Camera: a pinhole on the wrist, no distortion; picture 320 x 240 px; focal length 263.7 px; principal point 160.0 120.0 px. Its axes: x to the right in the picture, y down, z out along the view. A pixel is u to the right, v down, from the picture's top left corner.
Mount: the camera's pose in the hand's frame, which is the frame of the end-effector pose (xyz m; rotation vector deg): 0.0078 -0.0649 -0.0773 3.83 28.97 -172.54
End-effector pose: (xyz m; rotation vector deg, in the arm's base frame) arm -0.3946 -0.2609 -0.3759 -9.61 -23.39 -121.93
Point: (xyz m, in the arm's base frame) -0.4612 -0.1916 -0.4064
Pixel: 260 130
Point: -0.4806 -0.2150 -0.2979
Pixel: 105 54
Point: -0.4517 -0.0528 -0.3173
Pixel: 297 111
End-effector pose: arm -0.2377 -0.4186 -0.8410 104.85 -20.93 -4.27
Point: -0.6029 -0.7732 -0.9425
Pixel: outside the picture
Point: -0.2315 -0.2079 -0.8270
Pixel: behind the camera
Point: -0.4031 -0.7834 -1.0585
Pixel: 192 36
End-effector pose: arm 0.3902 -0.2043 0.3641 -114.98 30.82 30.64
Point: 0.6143 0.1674 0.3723
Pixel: 89 190
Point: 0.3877 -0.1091 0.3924
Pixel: 219 15
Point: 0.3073 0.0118 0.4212
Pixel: 293 43
